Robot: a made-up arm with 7 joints. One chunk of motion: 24 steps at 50 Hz.
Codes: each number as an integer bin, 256 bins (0 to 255) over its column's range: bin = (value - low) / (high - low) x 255, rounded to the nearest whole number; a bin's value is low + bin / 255 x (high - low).
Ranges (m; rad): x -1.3..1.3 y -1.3..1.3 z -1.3..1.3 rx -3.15..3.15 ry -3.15..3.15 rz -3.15..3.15
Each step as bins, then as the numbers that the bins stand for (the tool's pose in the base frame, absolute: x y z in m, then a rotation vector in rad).
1 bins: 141 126 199 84 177 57
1 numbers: 0.1376 -0.0153 0.7290 -1.0747 1.2229 -1.7418
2 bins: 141 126 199 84 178 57
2 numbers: 0.1376 -0.0153 0.7290 -1.0747 1.2476 -1.7418
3 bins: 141 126 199 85 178 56
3 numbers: 0.1376 -0.0153 0.7290 -1.0500 1.2476 -1.7665
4 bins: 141 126 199 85 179 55
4 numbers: 0.1376 -0.0153 0.7290 -1.0500 1.2724 -1.7912
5 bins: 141 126 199 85 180 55
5 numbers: 0.1376 -0.0153 0.7290 -1.0500 1.2971 -1.7912
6 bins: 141 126 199 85 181 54
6 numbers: 0.1376 -0.0153 0.7290 -1.0500 1.3218 -1.8159
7 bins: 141 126 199 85 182 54
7 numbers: 0.1376 -0.0153 0.7290 -1.0500 1.3465 -1.8159
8 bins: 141 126 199 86 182 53
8 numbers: 0.1376 -0.0153 0.7290 -1.0253 1.3465 -1.8406
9 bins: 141 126 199 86 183 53
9 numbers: 0.1376 -0.0153 0.7290 -1.0253 1.3712 -1.8406
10 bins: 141 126 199 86 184 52
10 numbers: 0.1376 -0.0153 0.7290 -1.0253 1.3959 -1.8653
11 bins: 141 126 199 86 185 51
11 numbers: 0.1376 -0.0153 0.7290 -1.0253 1.4206 -1.8900
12 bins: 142 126 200 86 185 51
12 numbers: 0.1478 -0.0153 0.7392 -1.0253 1.4206 -1.8900
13 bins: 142 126 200 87 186 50
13 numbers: 0.1478 -0.0153 0.7392 -1.0006 1.4453 -1.9147
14 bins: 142 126 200 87 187 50
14 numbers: 0.1478 -0.0153 0.7392 -1.0006 1.4700 -1.9147
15 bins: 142 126 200 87 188 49
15 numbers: 0.1478 -0.0153 0.7392 -1.0006 1.4947 -1.9394
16 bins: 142 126 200 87 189 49
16 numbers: 0.1478 -0.0153 0.7392 -1.0006 1.5194 -1.9394
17 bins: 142 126 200 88 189 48
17 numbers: 0.1478 -0.0153 0.7392 -0.9759 1.5194 -1.9641
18 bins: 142 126 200 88 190 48
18 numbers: 0.1478 -0.0153 0.7392 -0.9759 1.5441 -1.9641
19 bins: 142 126 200 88 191 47
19 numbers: 0.1478 -0.0153 0.7392 -0.9759 1.5688 -1.9888
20 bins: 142 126 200 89 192 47
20 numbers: 0.1478 -0.0153 0.7392 -0.9512 1.5935 -1.9888
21 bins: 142 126 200 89 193 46
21 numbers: 0.1478 -0.0153 0.7392 -0.9512 1.6182 -2.0135
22 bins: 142 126 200 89 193 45
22 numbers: 0.1478 -0.0153 0.7392 -0.9512 1.6182 -2.0382
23 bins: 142 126 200 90 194 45
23 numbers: 0.1478 -0.0153 0.7392 -0.9265 1.6429 -2.0382
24 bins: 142 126 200 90 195 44
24 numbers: 0.1478 -0.0153 0.7392 -0.9265 1.6676 -2.0629
